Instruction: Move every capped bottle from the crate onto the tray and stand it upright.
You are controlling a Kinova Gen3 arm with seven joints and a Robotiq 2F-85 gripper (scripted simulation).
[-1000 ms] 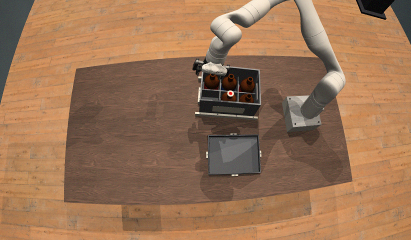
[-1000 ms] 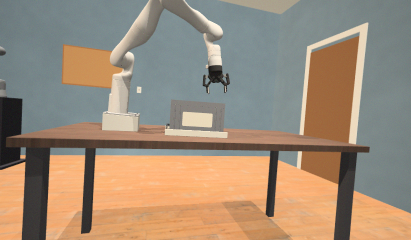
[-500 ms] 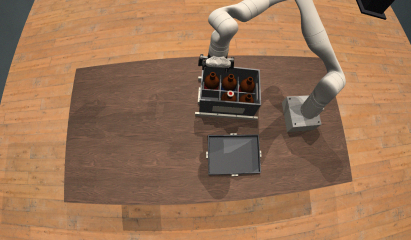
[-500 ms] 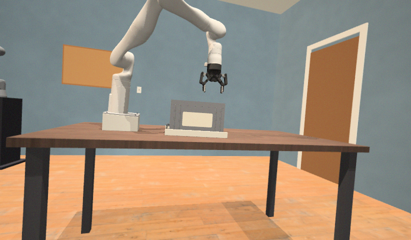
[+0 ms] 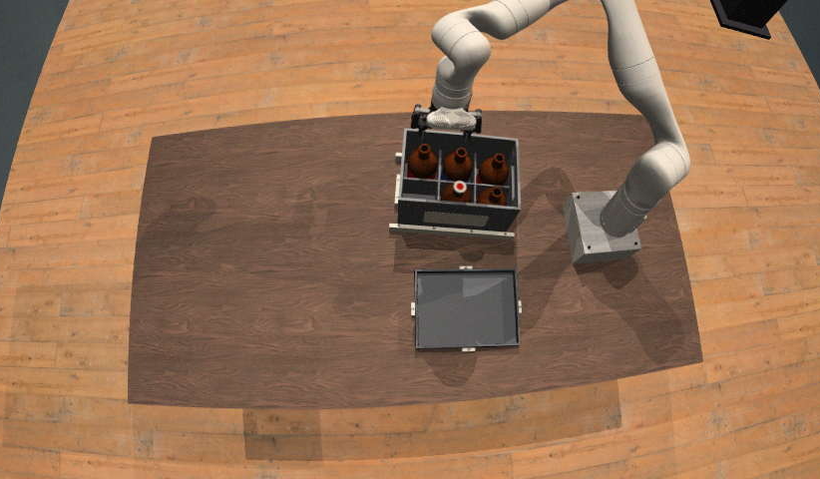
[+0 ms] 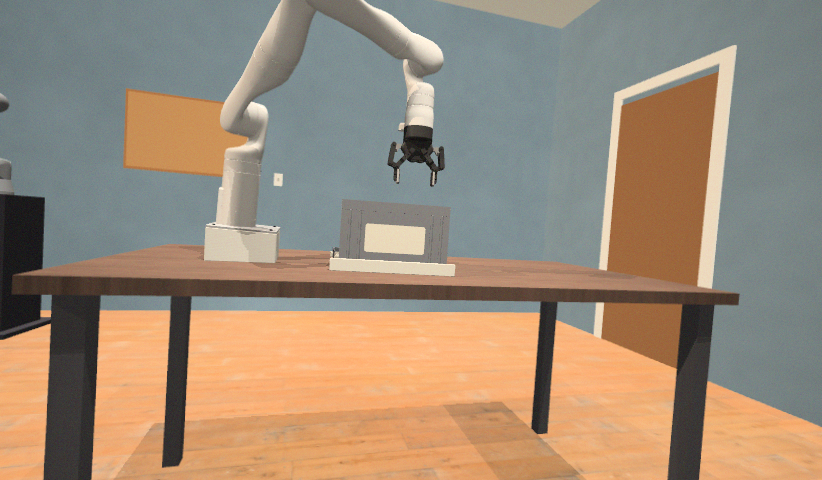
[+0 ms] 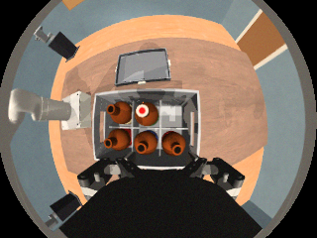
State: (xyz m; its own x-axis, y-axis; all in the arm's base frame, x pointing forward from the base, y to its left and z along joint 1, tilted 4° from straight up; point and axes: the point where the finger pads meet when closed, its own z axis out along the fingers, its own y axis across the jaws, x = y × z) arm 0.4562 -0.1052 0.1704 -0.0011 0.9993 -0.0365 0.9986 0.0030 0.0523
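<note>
The capped bottle lies 4 cm behind my hand, 9 cm to the left of it and 15 cm below it. The rest, counted from my hand: grey tray: 9 cm behind, 33 cm to the left, 22 cm below; then crate: 5 cm behind, 4 cm to the left, 15 cm below.
</note>
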